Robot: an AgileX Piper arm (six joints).
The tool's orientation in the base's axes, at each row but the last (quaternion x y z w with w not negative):
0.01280 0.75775 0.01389 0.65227
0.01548 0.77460 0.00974 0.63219
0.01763 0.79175 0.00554 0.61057
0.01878 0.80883 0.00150 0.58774
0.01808 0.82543 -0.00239 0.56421
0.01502 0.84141 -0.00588 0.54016
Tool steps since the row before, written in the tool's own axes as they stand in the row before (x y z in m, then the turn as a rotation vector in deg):
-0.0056 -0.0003 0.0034 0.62 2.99 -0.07
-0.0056 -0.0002 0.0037 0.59 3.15 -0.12
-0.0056 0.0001 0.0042 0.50 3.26 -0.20
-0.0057 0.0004 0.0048 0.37 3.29 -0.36
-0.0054 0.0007 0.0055 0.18 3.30 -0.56
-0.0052 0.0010 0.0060 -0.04 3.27 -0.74
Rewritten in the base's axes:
0.0042 -0.0005 0.0050 -0.16 3.01 -0.49
0.0047 -0.0004 0.0047 -0.20 3.17 -0.44
0.0055 -0.0001 0.0043 -0.25 3.28 -0.33
0.0063 0.0001 0.0039 -0.36 3.31 -0.16
0.0071 0.0004 0.0030 -0.48 3.32 0.09
0.0076 0.0007 0.0022 -0.55 3.29 0.37

